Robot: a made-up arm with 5 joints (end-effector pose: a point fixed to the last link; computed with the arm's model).
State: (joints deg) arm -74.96 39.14 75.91 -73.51 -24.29
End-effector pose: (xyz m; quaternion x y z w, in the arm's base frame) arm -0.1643 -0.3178 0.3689 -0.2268 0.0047 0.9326 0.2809
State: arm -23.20 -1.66 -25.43 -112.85 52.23
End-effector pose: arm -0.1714 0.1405 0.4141 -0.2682 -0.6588 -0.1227 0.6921
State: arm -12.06 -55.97 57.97 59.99 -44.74
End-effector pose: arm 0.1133 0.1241 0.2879 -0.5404 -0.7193 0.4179 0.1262
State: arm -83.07 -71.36 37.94 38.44 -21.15
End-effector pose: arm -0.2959 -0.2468 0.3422 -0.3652 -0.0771 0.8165 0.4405
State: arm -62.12 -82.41 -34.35 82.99 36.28
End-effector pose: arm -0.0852 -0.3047 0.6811 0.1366 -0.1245 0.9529 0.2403
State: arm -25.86 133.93 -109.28 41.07 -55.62
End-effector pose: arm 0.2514 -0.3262 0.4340 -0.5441 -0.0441 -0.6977 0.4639
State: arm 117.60 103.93 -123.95 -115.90 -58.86
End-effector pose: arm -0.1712 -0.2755 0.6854 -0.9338 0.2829 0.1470 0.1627
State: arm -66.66 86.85 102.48 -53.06 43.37
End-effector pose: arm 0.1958 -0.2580 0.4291 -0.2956 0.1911 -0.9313 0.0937
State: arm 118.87 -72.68 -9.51 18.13 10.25
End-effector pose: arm -0.0211 0.1336 0.4527 0.0081 0.9727 -0.1180 0.1999
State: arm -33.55 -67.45 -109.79 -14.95 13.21
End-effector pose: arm -0.3593 0.0930 0.6437 -0.6336 0.4972 0.4423 0.3946
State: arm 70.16 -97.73 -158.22 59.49 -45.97
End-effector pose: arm -0.2982 -0.3639 0.8657 0.7098 -0.4304 -0.5221 0.1961
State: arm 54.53 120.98 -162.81 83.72 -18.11
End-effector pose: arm 0.1044 0.3133 0.5609 -0.3192 -0.1337 -0.1800 0.9208
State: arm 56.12 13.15 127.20 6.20 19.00
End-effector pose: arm -0.1309 0.3477 0.6667 -0.1929 0.4528 -0.0279 0.8700
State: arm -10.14 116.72 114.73 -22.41 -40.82
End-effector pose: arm 0.2607 0.1577 0.6798 0.5384 0.1917 -0.2998 0.7639
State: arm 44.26 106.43 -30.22 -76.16 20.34
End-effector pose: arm 0.1064 0.1413 0.7726 0.0963 0.8445 0.4971 0.1743
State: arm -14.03 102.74 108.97 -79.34 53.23
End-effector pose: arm 0.1971 -0.1242 0.5893 -0.0032 0.3659 -0.8909 0.2692
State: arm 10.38 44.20 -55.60 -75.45 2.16
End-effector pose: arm 0.0949 0.1560 0.4083 -0.3250 -0.7333 -0.1997 0.5627
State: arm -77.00 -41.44 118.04 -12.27 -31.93
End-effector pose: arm -0.2892 0.0021 0.2283 0.0344 -0.4742 0.7252 0.4980
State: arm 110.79 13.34 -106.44 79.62 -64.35
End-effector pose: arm -0.0231 -0.0202 0.2865 -0.6977 -0.0196 0.0244 0.7157
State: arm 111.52 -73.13 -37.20 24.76 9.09
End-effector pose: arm 0.0414 0.0035 0.3667 0.2196 0.9363 -0.2674 0.0596
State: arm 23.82 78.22 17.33 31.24 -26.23
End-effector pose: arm 0.1065 -0.1263 0.8541 0.7682 0.3978 0.3776 0.3302
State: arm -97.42 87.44 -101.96 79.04 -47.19
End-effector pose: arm -0.3248 -0.2778 0.6921 0.7011 -0.4108 0.2808 0.5107
